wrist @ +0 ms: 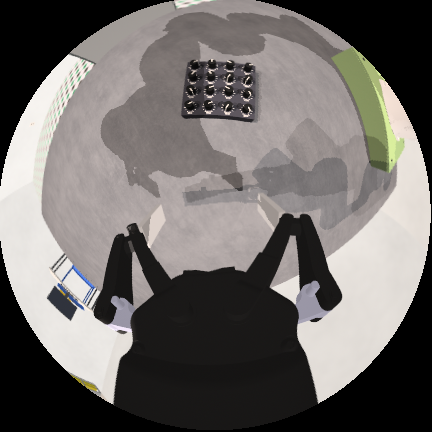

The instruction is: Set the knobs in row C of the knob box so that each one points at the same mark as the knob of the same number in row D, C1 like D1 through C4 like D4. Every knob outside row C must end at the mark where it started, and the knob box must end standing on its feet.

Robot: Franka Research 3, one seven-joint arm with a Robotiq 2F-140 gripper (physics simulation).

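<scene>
The dark knob box (218, 117) lies flat on the table in the upper middle of the wrist view, with four rows of black knobs facing up. Row D is nearest the gripper: D1 (190, 106), D2 (209, 106), D3 (228, 107), D4 (246, 109). Row C is just behind it: C1 (192, 91), C2 (210, 91), C3 (228, 91), C4 (246, 94). The labels and exact pointer marks are too small to read; the feet are hidden. My gripper (209, 206) is wide open and empty, apart from the box, which lies beyond the fingertips.
The grey table (295, 100) carries dark shadows of the arm. A green object (362, 100) stands at its right edge. A chequered strip (62, 102) runs along the left side. A blue and white framed item (76, 281) is at lower left, beyond the table edge.
</scene>
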